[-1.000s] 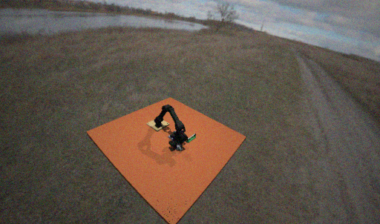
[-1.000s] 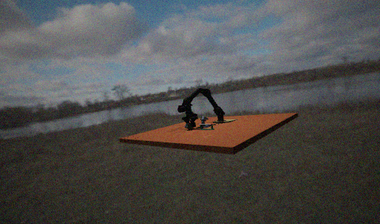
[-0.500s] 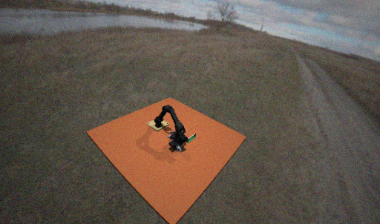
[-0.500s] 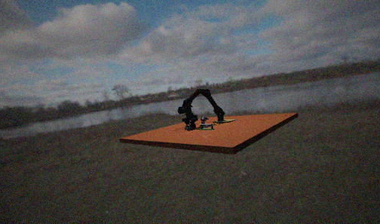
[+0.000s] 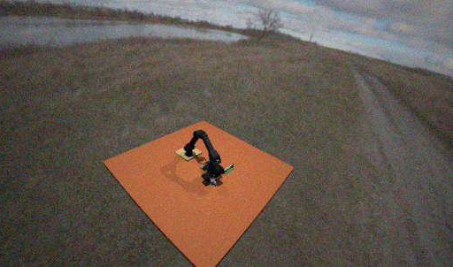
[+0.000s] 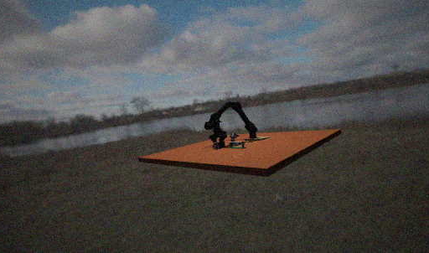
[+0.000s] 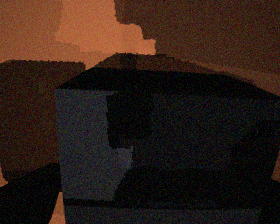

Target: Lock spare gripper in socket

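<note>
The spare gripper is 10 mm ahead of my gripper tip and 10 mm above it. Also, from my gripper tip: green cradle (210 mm to the left, 10 mm ahead, 10 mm above); mount (110 mm behind, 90 mm to the left, 40 mm above).
</note>
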